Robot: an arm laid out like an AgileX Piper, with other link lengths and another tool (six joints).
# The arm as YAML. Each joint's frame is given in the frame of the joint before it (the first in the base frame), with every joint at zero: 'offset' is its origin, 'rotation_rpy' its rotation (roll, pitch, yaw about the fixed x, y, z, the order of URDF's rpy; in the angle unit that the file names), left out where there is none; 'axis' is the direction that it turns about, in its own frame. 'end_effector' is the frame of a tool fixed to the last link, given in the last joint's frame.
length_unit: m
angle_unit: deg
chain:
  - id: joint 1
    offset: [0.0, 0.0, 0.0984]
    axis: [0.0, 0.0, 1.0]
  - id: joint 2
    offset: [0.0, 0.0, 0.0]
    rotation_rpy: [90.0, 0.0, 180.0]
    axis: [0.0, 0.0, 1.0]
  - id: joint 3
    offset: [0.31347, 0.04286, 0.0]
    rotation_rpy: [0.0, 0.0, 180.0]
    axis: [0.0, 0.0, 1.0]
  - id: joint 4
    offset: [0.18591, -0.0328, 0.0]
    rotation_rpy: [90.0, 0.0, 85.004]
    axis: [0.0, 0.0, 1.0]
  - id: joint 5
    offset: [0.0, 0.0, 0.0]
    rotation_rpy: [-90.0, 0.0, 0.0]
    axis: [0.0, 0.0, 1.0]
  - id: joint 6
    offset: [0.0, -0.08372, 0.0]
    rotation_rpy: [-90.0, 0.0, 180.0]
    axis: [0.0, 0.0, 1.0]
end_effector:
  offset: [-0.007, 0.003, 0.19]
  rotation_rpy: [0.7, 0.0, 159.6]
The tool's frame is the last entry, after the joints.
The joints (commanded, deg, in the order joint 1, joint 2, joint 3, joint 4, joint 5, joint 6), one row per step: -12.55, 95.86, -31.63, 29.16, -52.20, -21.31; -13.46, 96.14, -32.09, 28.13, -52.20, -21.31; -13.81, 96.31, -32.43, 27.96, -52.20, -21.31; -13.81, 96.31, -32.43, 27.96, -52.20, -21.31; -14.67, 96.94, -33.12, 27.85, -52.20, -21.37; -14.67, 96.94, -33.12, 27.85, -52.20, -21.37; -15.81, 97.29, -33.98, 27.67, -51.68, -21.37; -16.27, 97.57, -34.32, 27.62, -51.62, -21.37; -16.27, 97.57, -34.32, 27.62, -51.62, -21.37; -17.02, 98.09, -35.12, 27.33, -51.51, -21.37; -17.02, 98.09, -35.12, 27.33, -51.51, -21.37; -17.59, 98.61, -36.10, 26.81, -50.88, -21.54; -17.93, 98.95, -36.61, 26.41, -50.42, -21.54; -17.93, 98.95, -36.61, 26.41, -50.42, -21.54; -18.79, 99.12, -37.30, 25.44, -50.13, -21.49
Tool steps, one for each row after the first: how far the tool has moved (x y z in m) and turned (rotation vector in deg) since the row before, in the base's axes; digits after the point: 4 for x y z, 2 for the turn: 0.0012, -0.0039, 0.0017, -0.56, -0.06, -0.03; 0.0006, -0.0023, 0.0010, -0.13, -0.14, -0.20; 0.0000, 0.0000, 0.0000, 0.00, 0.00, 0.00; 0.0006, -0.0066, -0.0004, -0.12, -0.01, -0.76; 0.0000, 0.0000, 0.0000, 0.00, 0.00, 0.00; -0.0003, -0.0077, 0.0005, 0.10, -0.08, -0.86; 0.0000, -0.0035, -0.0003, 0.00, -0.01, -0.40; 0.0000, 0.0000, 0.0000, 0.00, 0.00, 0.00; 0.0013, -0.0054, 0.0008, -0.16, -0.14, -0.48; 0.0000, 0.0000, 0.0000, 0.00, 0.00, 0.00; 0.0031, -0.0030, -0.0002, -0.14, 0.21, 0.05; 0.0019, -0.0014, -0.0012, 0.03, 0.24, 0.11; 0.0000, 0.0000, 0.0000, 0.00, 0.00, 0.00; 0.0013, -0.0040, 0.0026, -0.44, -0.14, 0.02
